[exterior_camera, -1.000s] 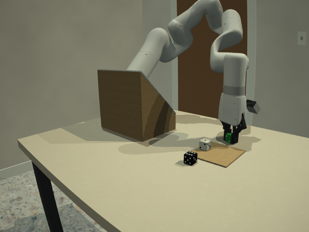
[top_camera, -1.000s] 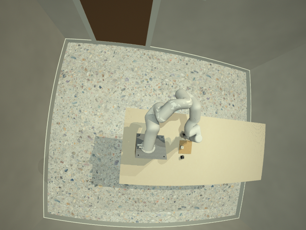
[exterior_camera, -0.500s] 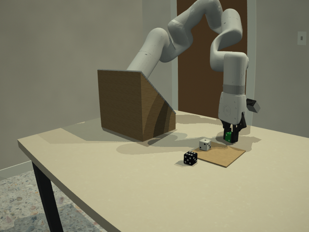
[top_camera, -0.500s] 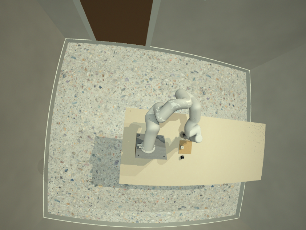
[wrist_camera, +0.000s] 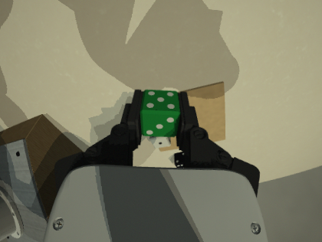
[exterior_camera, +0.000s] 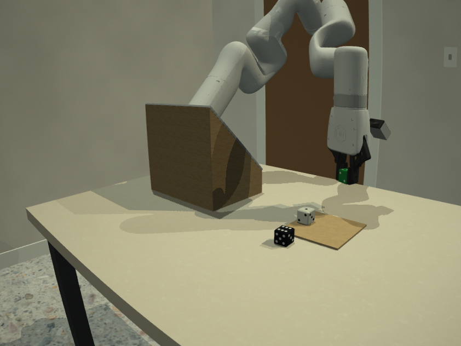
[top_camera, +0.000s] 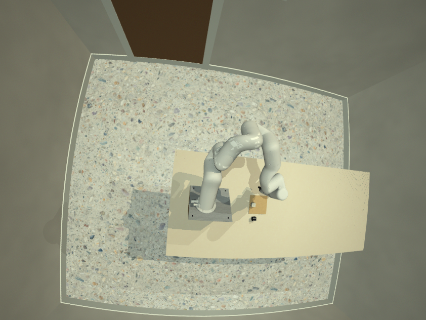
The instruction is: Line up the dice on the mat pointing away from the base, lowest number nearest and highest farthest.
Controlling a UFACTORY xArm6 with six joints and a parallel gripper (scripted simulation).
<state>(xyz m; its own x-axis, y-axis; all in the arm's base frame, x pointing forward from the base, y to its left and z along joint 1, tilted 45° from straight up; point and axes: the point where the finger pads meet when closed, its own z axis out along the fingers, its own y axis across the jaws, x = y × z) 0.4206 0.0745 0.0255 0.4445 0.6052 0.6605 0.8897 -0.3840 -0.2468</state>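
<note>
The brown mat is 120 mm to the right of my hand and 90 mm below it. Round my hand: black die 40 mm behind, 220 mm to the right, 80 mm below; white die 50 mm behind, 110 mm to the right, 80 mm below; green die 10 mm below.
</note>
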